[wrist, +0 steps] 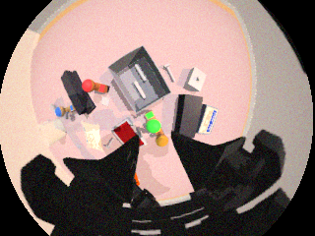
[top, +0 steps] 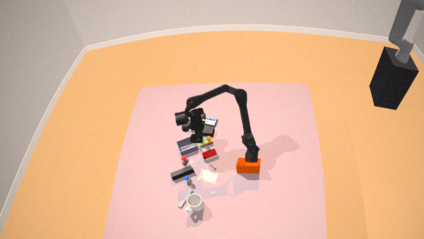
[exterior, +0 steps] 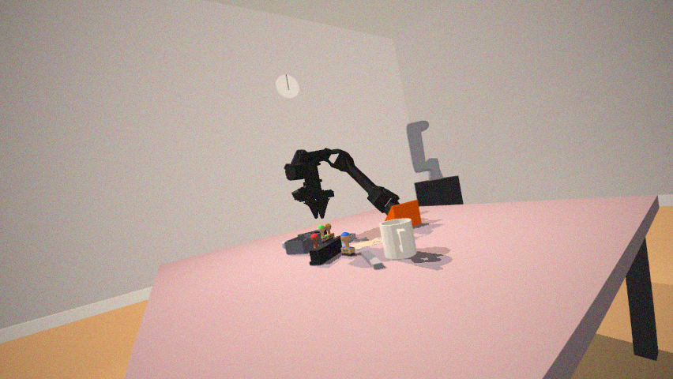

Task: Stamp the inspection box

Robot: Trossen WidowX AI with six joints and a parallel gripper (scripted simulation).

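The green-knobbed stamp lies 7 cm below my gripper tip. The rest, counted from my gripper tip: grey tray 8 cm below, 8 cm ahead, 3 cm to the left; orange-knobbed stamp 7 cm below, 4 cm behind, 2 cm to the right; red ink pad 9 cm below, 6 cm to the left, 6 cm behind.
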